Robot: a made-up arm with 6 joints.
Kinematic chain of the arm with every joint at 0, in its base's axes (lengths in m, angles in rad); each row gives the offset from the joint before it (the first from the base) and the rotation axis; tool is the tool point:
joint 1: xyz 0 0 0.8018 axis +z
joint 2: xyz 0.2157 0 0 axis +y
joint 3: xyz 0 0 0.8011 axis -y
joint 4: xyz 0 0 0.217 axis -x
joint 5: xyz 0.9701 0 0 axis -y
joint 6: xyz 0.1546 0 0 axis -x
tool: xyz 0 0 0
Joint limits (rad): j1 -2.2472..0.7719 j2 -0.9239..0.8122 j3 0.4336..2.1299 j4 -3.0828..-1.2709 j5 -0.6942..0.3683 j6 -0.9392..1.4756
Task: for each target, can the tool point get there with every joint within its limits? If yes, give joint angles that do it. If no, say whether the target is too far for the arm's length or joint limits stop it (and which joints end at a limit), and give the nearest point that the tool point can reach.
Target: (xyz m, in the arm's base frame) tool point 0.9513 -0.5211 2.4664
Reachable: yes | joints -0.5832 0.2308 0.9527 -1.5296 -0.6129 1.2603
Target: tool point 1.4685 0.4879 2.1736
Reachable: yes | joints 0.2883 0.5659 1.0242 -1.7294 -0.3354 0.1372
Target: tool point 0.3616 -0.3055 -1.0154
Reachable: no: joint limits stop it (at a limit: joint 2, joint 3, joint 4, joint 5) | nearest point 1.4454 -1.2212 1.0910 | short by 2.540 m
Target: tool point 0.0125 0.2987 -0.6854
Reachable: no: joint limits stop it (at a limit: joint 2, joint 3, joint 4, joint 5) | nearest point 0.0642 1.5346 1.0656 | short by 2.144 m
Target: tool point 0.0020 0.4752 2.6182
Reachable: yes | joints -1.5951 -0.3151 1.4679 -2.1692 0.0752 0.4902
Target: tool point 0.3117 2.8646 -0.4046
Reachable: no: too far | nearest point 0.1661 1.5270 1.0656 | short by 1.993 m
